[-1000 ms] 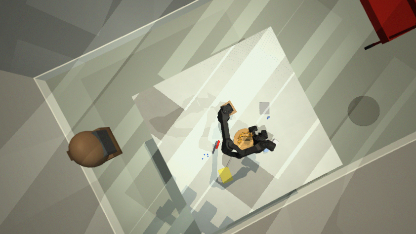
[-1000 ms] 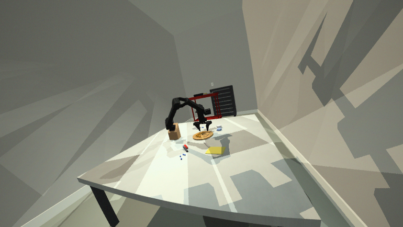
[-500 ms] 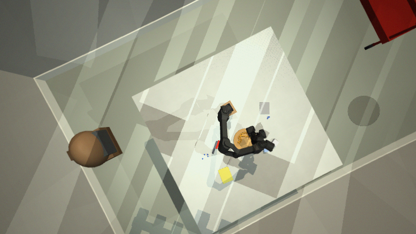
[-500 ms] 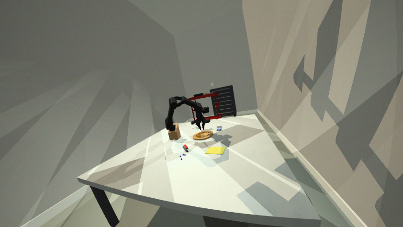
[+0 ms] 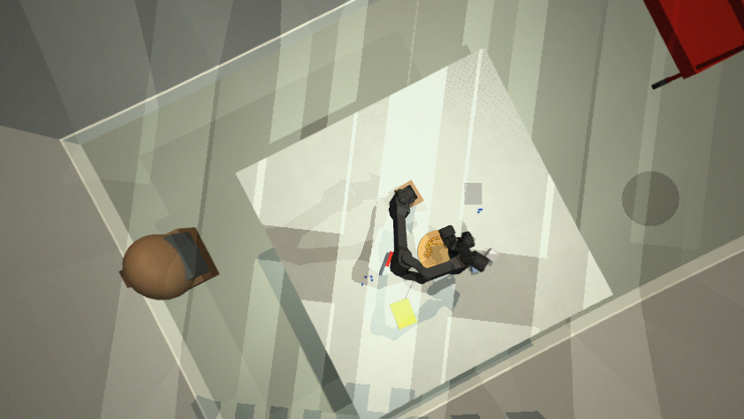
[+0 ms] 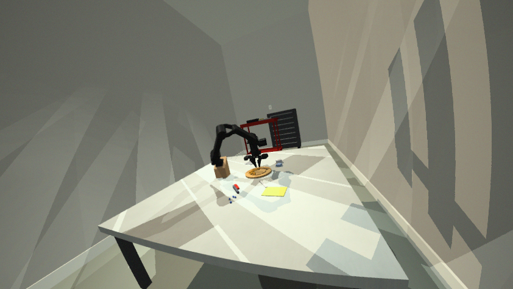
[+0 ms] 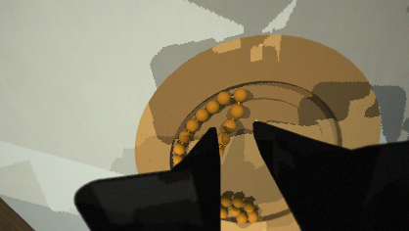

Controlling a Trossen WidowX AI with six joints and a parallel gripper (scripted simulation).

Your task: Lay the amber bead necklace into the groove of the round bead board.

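Right now the round bead board is 5 cm to the right of my gripper tip, 2 cm below it and 1 cm ahead of it. Round my gripper tip: grey square: 23 cm to the left, 14 cm behind, 3 cm below; then light blue cube: 16 cm ahead, 6 cm to the left, 2 cm below; then white cube: 15 cm to the left, 15 cm ahead, 2 cm below.
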